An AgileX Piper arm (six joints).
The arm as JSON. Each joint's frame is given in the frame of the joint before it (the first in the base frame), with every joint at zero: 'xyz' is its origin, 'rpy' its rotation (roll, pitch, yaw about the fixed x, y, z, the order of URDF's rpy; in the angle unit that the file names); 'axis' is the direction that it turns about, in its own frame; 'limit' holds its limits. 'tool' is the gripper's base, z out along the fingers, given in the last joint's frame.
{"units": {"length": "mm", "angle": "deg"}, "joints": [
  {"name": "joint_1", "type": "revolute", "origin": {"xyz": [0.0, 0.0, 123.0], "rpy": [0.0, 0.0, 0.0]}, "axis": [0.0, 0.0, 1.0], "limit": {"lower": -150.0, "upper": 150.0}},
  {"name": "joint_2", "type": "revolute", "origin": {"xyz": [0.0, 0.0, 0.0], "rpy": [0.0, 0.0, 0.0]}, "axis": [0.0, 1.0, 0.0], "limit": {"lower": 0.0, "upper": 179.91}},
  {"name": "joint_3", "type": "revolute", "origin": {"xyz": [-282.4, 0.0, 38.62], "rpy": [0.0, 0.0, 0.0]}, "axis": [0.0, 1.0, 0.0], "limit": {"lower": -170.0, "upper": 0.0}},
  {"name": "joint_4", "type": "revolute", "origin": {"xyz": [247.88, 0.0, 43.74], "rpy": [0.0, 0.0, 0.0]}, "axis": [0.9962, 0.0, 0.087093], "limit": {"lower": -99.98, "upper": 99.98}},
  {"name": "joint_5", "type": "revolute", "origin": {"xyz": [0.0, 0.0, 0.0], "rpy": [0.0, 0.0, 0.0]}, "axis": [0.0, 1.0, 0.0], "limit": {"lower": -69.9, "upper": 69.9}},
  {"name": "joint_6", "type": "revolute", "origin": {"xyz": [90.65, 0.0, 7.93], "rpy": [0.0, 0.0, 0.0]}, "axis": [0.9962, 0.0, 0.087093], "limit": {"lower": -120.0, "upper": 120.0}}
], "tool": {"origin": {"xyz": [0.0, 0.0, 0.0], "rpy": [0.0, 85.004, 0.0]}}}
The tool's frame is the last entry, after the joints.
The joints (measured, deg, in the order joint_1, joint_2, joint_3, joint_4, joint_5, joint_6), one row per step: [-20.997, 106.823, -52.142, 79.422, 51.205, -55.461]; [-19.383, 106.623, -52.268, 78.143, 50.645, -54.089]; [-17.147, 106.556, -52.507, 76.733, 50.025, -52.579]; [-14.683, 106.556, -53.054, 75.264, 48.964, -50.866]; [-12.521, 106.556, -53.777, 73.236, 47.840, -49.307]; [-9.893, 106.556, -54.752, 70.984, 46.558, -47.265]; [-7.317, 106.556, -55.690, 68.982, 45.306, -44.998]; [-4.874, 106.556, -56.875, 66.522, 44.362, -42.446]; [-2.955, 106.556, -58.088, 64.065, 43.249, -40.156]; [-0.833, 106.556, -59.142, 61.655, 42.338, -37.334]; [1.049, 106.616, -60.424, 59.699, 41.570, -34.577]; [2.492, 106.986, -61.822, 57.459, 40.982, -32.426]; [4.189, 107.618, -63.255, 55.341, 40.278, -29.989]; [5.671, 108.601, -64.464, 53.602, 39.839, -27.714]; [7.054, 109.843, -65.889, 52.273, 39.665, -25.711]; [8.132, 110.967, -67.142, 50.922, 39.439, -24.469]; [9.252, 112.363, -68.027, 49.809, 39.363, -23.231]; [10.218, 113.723, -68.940, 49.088, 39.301, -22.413]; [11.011, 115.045, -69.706, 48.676, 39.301, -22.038]
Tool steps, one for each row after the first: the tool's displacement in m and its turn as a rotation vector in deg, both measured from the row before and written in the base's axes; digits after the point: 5 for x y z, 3 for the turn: [0.00080, 0.00854, 0.00013, -0.582, 0.864, 1.438]; [0.00136, 0.01185, -0.00034, -0.676, 0.954, 2.013]; [0.00252, 0.01229, 0.00006, -1.072, 0.784, 1.846]; [0.00232, 0.01032, 0.00033, -1.634, 0.492, 1.968]; [0.00299, 0.01270, 0.00112, -1.775, 0.410, 2.123]; [0.00266, 0.01268, 0.00136, -1.506, 0.394, 1.686]; [0.00266, 0.01216, 0.00229, -1.540, 0.288, 1.811]; [0.00297, 0.00898, 0.00252, -1.754, -0.119, 1.276]; [0.00185, 0.01062, 0.00219, -1.387, 0.283, 1.119]; [0.00286, 0.00969, 0.00327, -0.977, 0.007, 0.647]; [0.00342, 0.00722, 0.00182, -1.277, -0.163, 0.908]; [0.00354, 0.00896, 0.00050, -1.149, 0.064, 0.743]; [0.00293, 0.00826, -0.00235, -0.821, 0.642, 0.545]; [0.00369, 0.00842, -0.00288, -0.489, 0.684, 0.543]; [0.00334, 0.00650, -0.00294, -0.766, 0.251, 0.805]; [0.00179, 0.00699, -0.00623, -0.630, 0.984, 0.784]; [0.00206, 0.00638, -0.00575, -0.444, 0.736, 0.726]; [0.00166, 0.00549, -0.00603, -0.326, 0.687, 0.752]
